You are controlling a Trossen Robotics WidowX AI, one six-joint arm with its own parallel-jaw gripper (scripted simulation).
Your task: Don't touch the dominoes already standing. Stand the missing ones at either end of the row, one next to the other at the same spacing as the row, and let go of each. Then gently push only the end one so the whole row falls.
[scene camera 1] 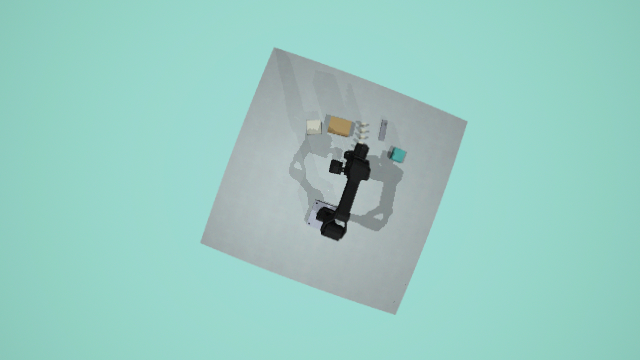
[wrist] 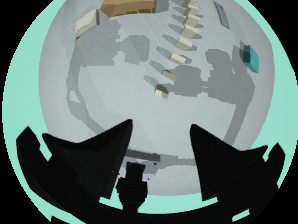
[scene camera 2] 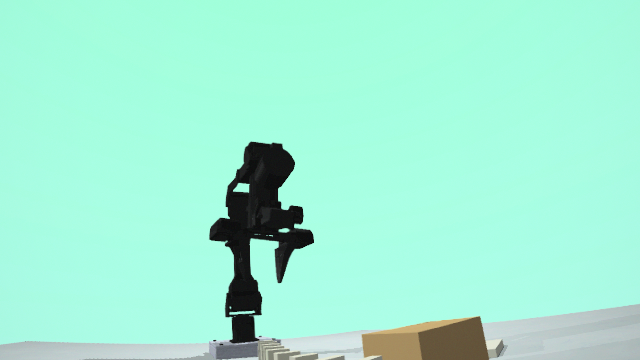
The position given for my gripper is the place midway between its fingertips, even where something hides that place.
Observation:
My gripper (scene camera 2: 263, 282) is open, holding nothing.
My gripper shows as well in the wrist view (wrist: 162, 126).

